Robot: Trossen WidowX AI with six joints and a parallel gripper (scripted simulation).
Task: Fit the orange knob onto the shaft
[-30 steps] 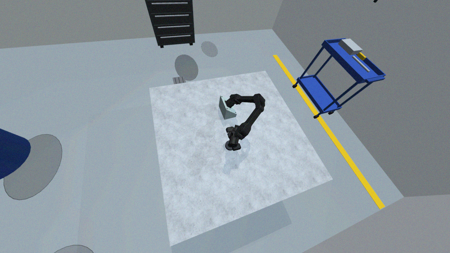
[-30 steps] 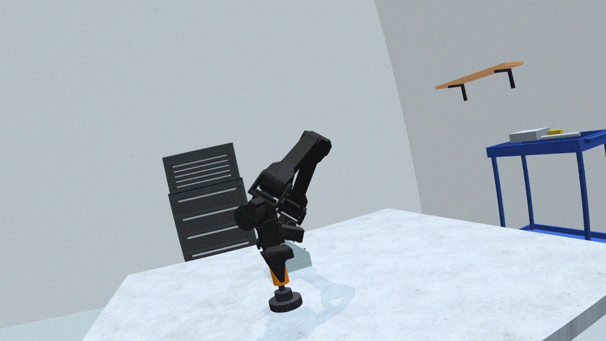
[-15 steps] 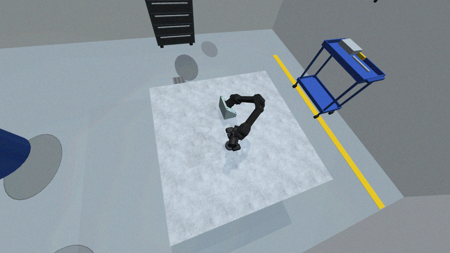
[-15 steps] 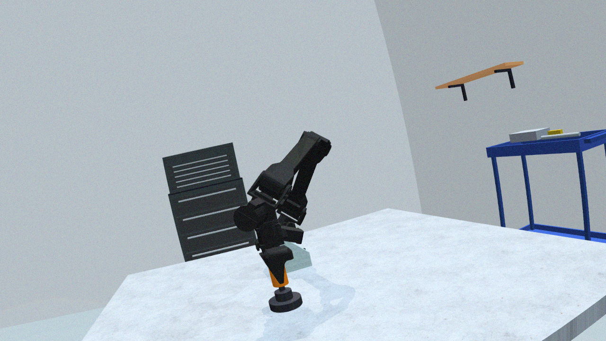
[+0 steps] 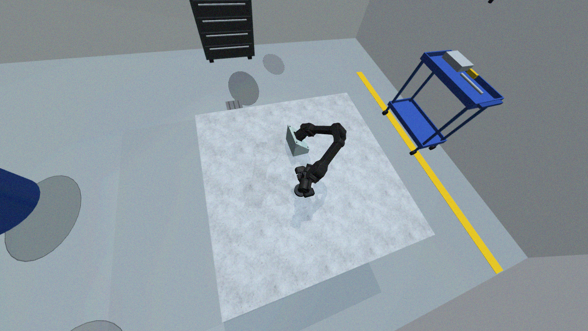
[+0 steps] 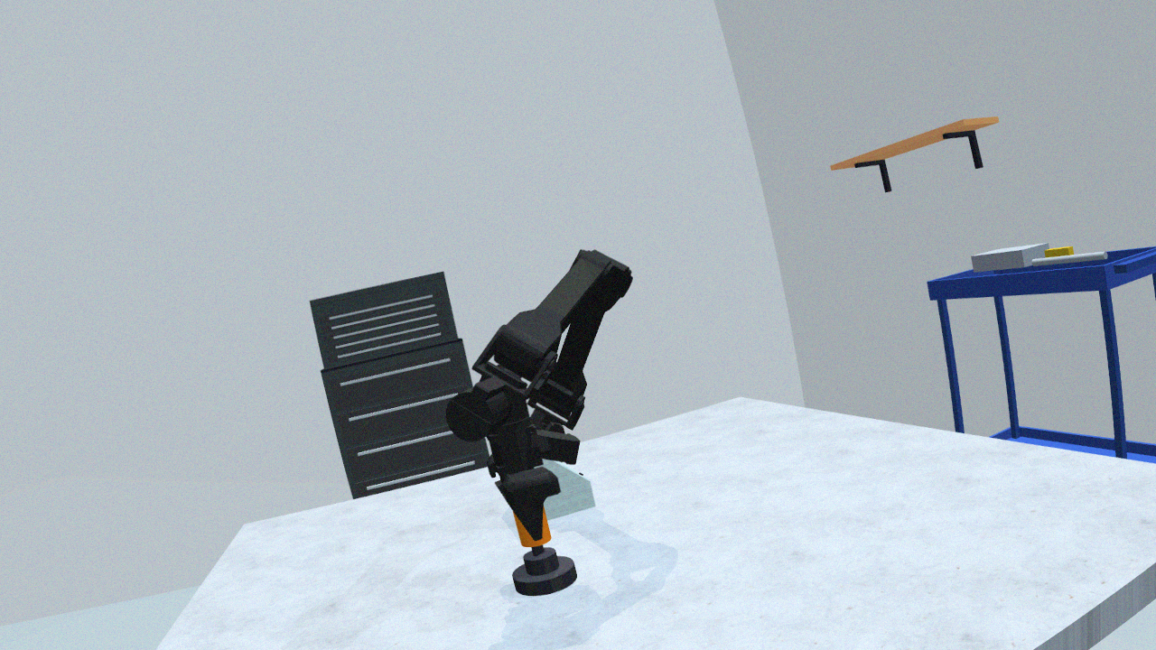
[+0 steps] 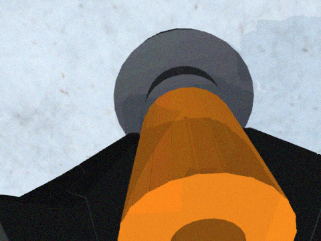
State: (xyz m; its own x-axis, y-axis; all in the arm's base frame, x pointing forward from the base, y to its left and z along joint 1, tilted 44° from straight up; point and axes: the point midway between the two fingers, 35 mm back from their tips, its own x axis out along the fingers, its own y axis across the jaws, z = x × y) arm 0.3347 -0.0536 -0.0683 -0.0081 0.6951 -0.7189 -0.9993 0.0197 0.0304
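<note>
Now: the orange knob 2 cm above my gripper tip. From my gripper tip the other things lie so: dark round pedestal (4 cm below).
</note>
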